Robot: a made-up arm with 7 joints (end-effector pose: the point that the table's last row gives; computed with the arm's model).
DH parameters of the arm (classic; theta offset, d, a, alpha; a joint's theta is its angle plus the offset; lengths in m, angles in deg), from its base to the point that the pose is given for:
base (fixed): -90 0.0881 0 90
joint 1: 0 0.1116 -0.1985 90
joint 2: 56.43 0 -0.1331 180
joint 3: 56.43 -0.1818 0.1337 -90
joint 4: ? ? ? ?
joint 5: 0 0.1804 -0.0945 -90
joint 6: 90 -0.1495 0.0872 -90
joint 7: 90 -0.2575 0.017 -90
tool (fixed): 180 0.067 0 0
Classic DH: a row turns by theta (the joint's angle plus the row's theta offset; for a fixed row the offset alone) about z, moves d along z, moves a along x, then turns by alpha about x.
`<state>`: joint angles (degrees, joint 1 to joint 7).
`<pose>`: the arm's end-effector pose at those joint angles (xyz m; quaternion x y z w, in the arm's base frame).
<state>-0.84 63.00 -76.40 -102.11 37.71 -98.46 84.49</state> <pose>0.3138 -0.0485 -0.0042 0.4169 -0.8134 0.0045 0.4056</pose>
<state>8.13 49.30 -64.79 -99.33 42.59 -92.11 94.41</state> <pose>0.3597 0.0978 0.0424 0.5012 -0.7092 0.2199 0.4443</pose>
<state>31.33 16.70 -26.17 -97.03 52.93 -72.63 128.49</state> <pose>0.2266 0.4211 -0.0704 0.5858 -0.2268 0.6380 0.4453</pose>
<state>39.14 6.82 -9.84 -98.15 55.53 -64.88 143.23</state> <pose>0.1313 0.4588 -0.1447 0.5678 -0.0258 0.7203 0.3976</pose>
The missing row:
joint 4: 0 -0.0068 0.1908 90
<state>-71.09 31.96 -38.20 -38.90 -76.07 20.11 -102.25</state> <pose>-0.1786 0.2769 0.3120 -0.6630 -0.1002 -0.4870 0.5596</pose>
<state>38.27 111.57 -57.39 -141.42 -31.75 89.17 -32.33</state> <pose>-0.0166 0.1406 -0.1971 -0.5826 0.0676 -0.8014 0.1178</pose>
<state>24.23 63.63 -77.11 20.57 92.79 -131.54 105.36</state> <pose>-0.1873 0.6746 -0.0796 0.2526 -0.2255 0.9340 0.1142</pose>
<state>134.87 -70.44 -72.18 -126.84 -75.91 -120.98 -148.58</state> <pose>-0.0916 -0.7393 0.0081 0.1610 -0.5939 0.2152 0.7584</pose>
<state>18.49 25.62 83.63 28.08 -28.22 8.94 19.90</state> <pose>0.2687 -0.2352 -0.0411 0.0619 0.3809 0.2169 0.8967</pose>
